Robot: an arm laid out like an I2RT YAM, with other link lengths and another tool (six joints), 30 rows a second.
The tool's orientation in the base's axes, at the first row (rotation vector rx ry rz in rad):
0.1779, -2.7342, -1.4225
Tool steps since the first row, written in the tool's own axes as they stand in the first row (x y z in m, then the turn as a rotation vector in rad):
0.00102, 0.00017, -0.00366, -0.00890, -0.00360, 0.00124
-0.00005, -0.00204, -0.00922, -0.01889, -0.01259, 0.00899
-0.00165, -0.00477, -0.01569, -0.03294, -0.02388, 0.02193
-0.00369, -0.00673, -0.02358, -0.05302, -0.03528, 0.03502
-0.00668, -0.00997, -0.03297, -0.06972, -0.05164, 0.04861
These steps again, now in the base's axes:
-0.00065, -0.00301, 0.00224, 0.00898, 0.00009, -0.00362
0.00114, -0.00865, 0.00362, 0.01880, 0.00254, -0.01538
0.00359, -0.01525, 0.00511, 0.03229, 0.00841, -0.03198
0.00656, -0.02252, 0.00805, 0.05176, 0.01511, -0.04873
0.01073, -0.03161, 0.01080, 0.06821, 0.01896, -0.06985

